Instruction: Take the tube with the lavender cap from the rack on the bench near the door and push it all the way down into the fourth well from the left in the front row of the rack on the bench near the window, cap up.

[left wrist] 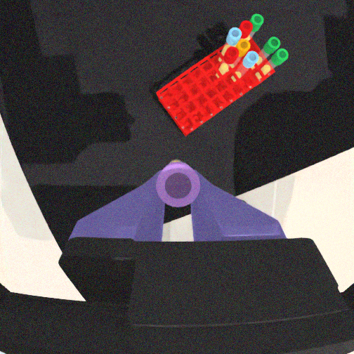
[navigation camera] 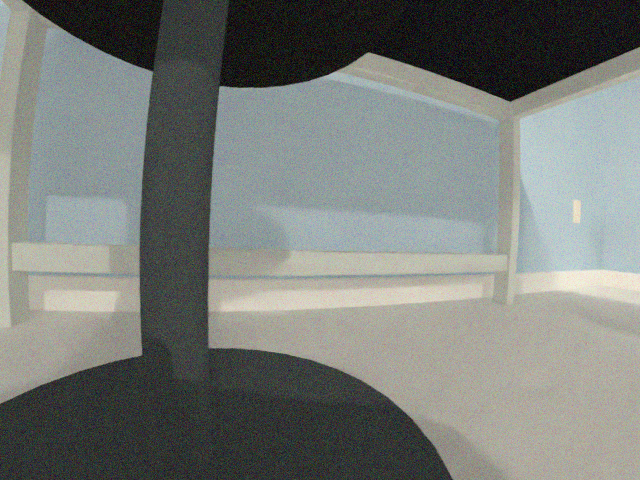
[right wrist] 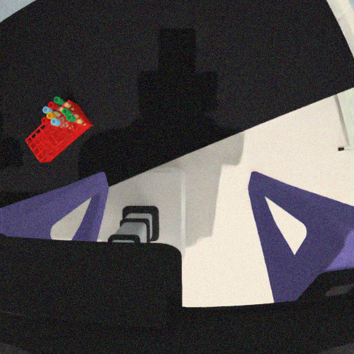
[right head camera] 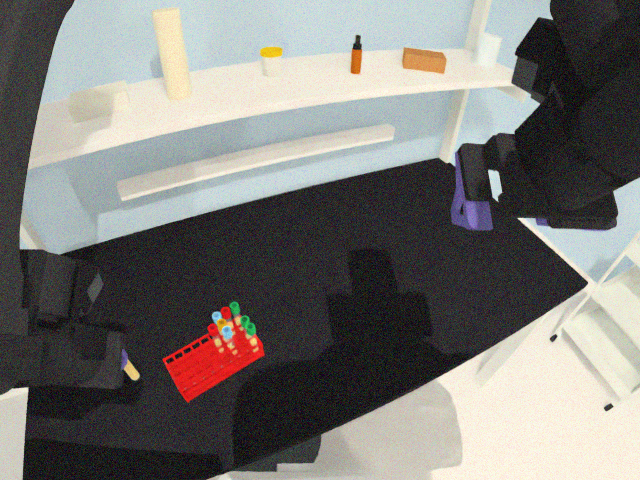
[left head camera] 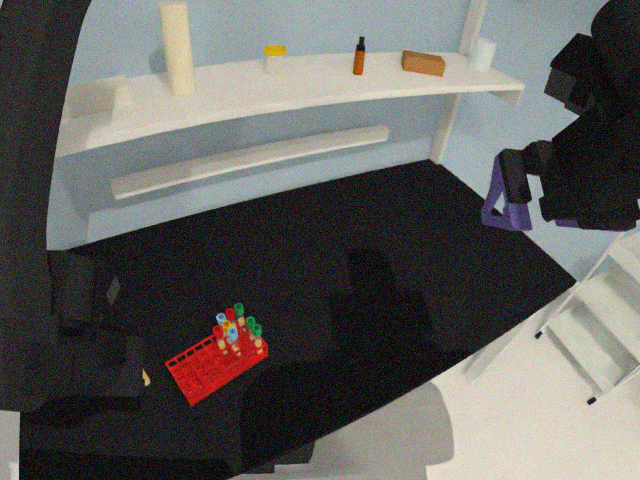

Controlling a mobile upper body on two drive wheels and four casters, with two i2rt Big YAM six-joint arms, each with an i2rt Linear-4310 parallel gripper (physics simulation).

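Places are measured from the left arm's base along level axes (x ahead, y left, z up), in metres.
Pixels of known places: left gripper, fingertip midpoint: (right head camera: 120, 358) (left head camera: 132, 364); right gripper, fingertip midpoint: (right head camera: 496, 217) (left head camera: 521, 219).
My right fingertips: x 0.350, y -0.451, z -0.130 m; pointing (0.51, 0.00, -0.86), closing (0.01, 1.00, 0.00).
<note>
For each thing: its middle in the pictures, then the offset to it from my right fingertips. "*": a spot on its surface instead. Level surfaces: height alone.
- red rack at the middle of its body: (left head camera: 218, 360) (right head camera: 214, 357) dy +0.387, dx +0.112, dz -0.489 m
- white shelf at its surface level: dz -0.061 m
- tall cream cylinder at a spot on its surface: (left head camera: 177, 49) * dy +0.448, dx +0.458, dz +0.035 m
- yellow-lidded jar at a spot on its surface: (left head camera: 275, 59) * dy +0.263, dx +0.584, dz -0.022 m
- amber bottle at a spot on its surface: (left head camera: 358, 59) * dy +0.067, dx +0.613, dz -0.021 m
- brown box at a spot on its surface: (left head camera: 422, 63) * dy -0.121, dx +0.676, dz -0.032 m
- bench leg at a spot on its surface: (navigation camera: 509, 206) * dy -0.364, dx +0.915, dz -0.928 m
My left gripper (left wrist: 177, 177) is shut on the tube with the lavender cap (left wrist: 178, 185), cap towards the wrist camera. The tube's pale lower end also shows in the left head camera (left head camera: 146, 378) and the right head camera (right head camera: 131, 370), tilted, to the left of the red rack and apart from it. The red rack (left head camera: 199, 382) (right head camera: 193, 379) (left wrist: 182, 107) (right wrist: 45, 150) stands on the black bench; its wells at the left are free, and several tubes with green, red, light blue and yellow caps stand at its right end. My right gripper (right wrist: 177, 179) is open and empty, high at the right.
A white shelf (left head camera: 310, 95) (right head camera: 310, 93) with a tall cream cylinder (left head camera: 177, 49), a yellow-lidded jar (left head camera: 275, 59), an amber bottle (left head camera: 358, 59) and a brown box (left head camera: 422, 63) runs along the wall behind the bench. White steps (left head camera: 589, 335) stand at the right. A bench leg (navigation camera: 509, 206) shows in the navigation camera.
</note>
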